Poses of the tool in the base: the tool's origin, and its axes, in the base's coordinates. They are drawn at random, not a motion.
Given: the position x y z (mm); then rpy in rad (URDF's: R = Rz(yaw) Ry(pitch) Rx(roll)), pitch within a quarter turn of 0, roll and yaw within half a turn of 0.
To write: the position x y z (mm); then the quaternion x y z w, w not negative. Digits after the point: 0 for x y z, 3 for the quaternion.
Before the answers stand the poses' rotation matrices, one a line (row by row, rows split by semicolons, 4 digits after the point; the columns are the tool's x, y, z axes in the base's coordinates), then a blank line. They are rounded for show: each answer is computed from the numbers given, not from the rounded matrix.
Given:
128 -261 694 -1.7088 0.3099 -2.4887
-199 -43 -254 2.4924 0.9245 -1.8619
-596 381 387 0.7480 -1.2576 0.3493
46 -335 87 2.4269 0.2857 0.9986
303 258 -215 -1.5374 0.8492 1.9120
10 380 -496 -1.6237 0.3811 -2.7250
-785 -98 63 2.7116 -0.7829 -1.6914
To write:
-0.7565 0.1564 0.6350; -0.5785 0.2928 -0.7613; -0.3050 -0.9433 -0.1310
-0.1728 -0.9016 -0.3966; -0.5769 -0.2337 0.7827; -0.7983 0.3641 -0.4797
0.2895 -0.8589 -0.4225; 0.1054 0.4673 -0.8778; 0.9514 0.2096 0.2259
0.5195 0.7350 0.4357; 0.8066 -0.2537 -0.5338; -0.2818 0.6288 -0.7247
-0.2210 0.2196 -0.9502; 0.6225 -0.7183 -0.3108; -0.7508 -0.6602 0.0221
-0.8489 0.3183 0.4221; -0.3756 0.1987 -0.9052; -0.3719 -0.9270 -0.0491
-0.0853 -0.8670 -0.4910; -0.7037 0.4013 -0.5863; 0.7053 0.2955 -0.6443

128 -261 694 -0.143 0.738 -0.577 0.318
-199 -43 -254 -0.621 0.596 0.481 0.169
-596 381 387 0.386 -0.488 0.342 0.704
46 -335 87 0.790 0.488 0.049 0.368
303 258 -215 -0.607 -0.347 0.700 0.144
10 380 -496 -0.020 0.724 -0.633 0.274
-785 -98 63 0.538 -0.730 0.100 0.410

